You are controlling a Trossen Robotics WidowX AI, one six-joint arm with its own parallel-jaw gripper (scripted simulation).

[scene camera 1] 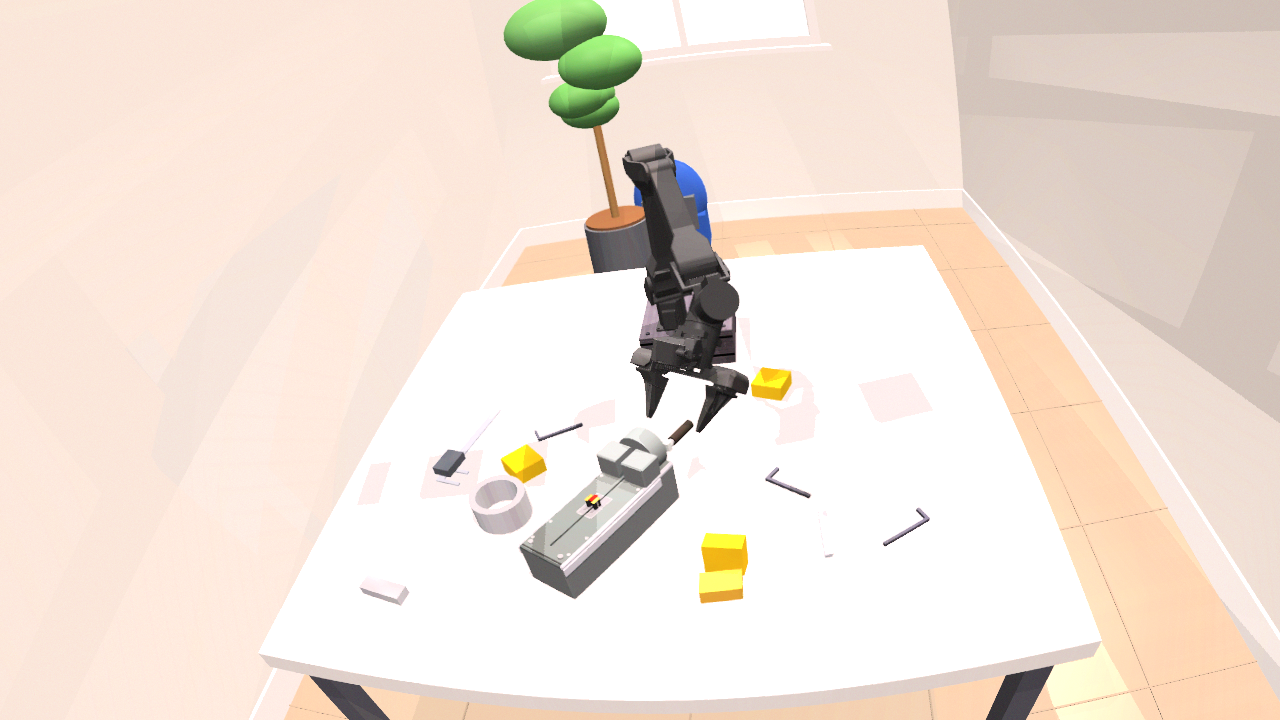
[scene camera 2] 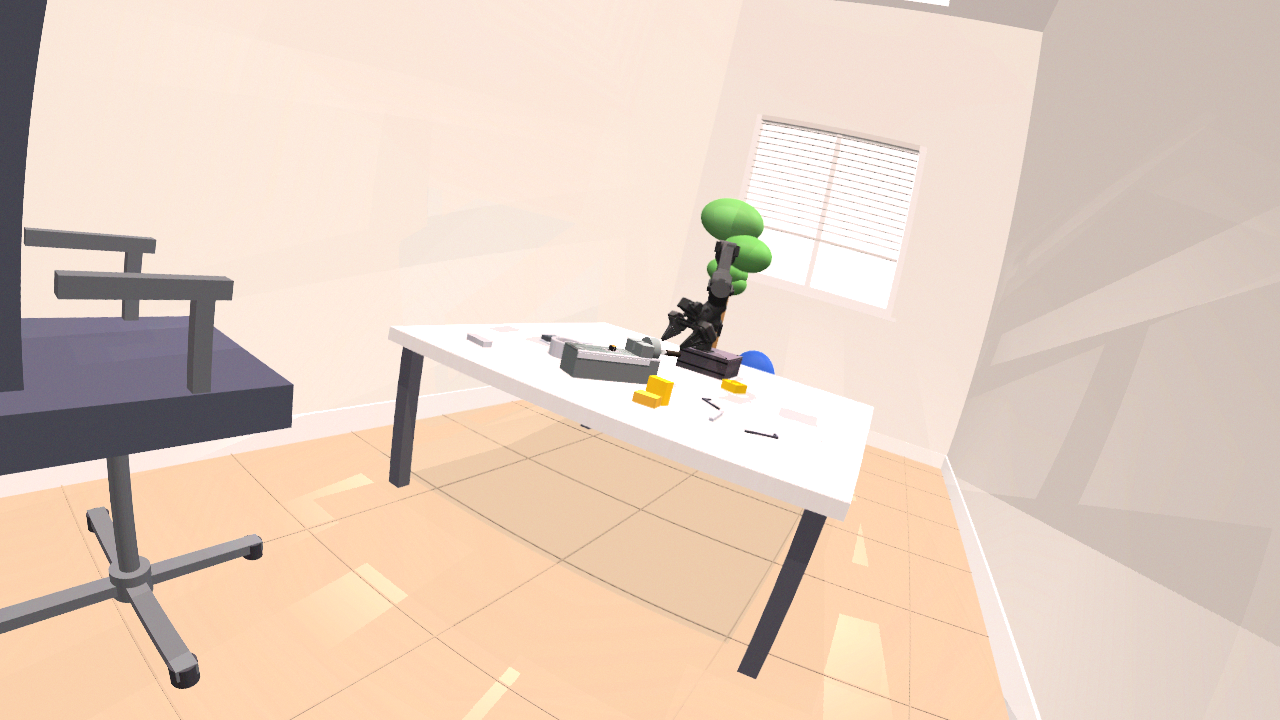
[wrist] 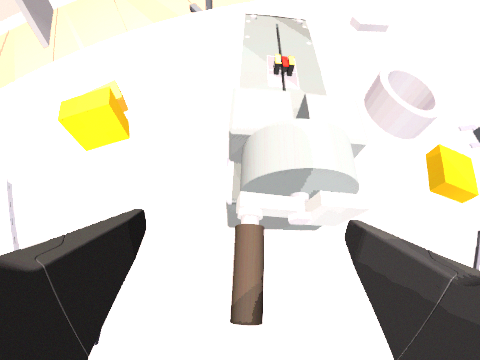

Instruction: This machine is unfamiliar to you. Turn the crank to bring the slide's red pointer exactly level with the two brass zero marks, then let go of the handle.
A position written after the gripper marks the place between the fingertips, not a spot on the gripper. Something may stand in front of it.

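Gripper (scene camera 1: 672,425), (scene camera 2: 670,343), (wrist: 248,225): open, holds nothing. A brown crank handle (wrist: 247,296) is also visible.
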